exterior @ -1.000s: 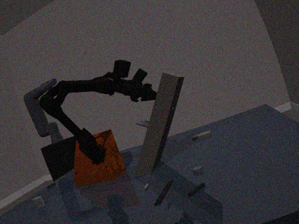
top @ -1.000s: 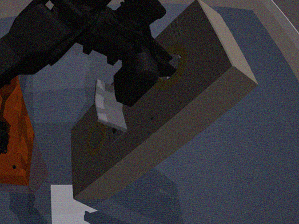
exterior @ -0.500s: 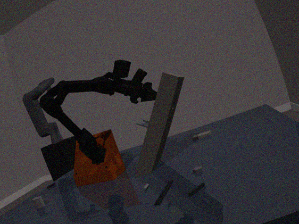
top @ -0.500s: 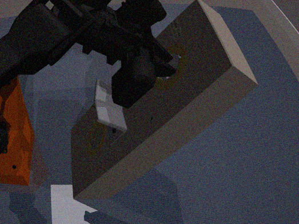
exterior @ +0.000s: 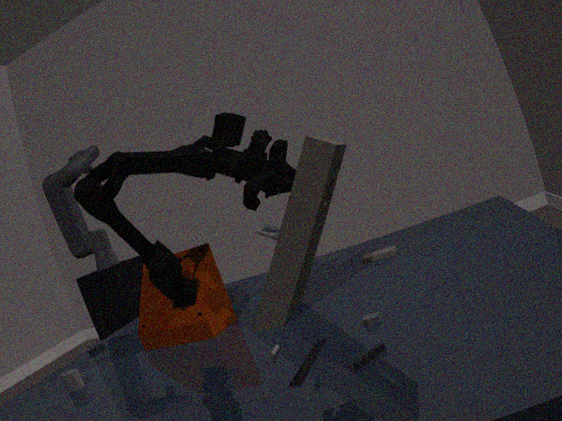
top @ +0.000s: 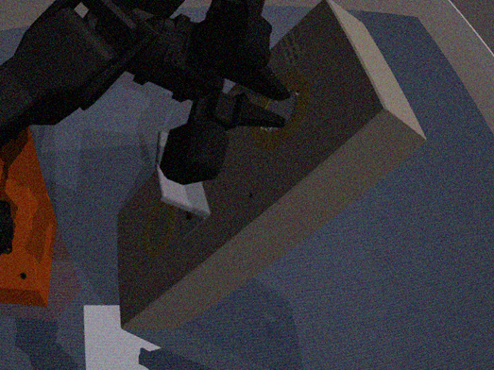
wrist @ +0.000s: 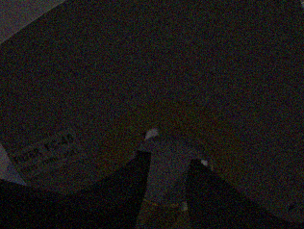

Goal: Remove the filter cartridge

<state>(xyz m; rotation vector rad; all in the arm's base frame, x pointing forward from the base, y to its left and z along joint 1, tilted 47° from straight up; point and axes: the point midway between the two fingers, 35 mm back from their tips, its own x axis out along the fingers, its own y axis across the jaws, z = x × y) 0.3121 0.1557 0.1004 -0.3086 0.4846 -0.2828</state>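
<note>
The round grey filter cartridge lies 10 mm ahead of my gripper tip and 10 mm below it. From my gripper tip the other things lie so: tan service panel (40 mm behind, 80 mm below).
</note>
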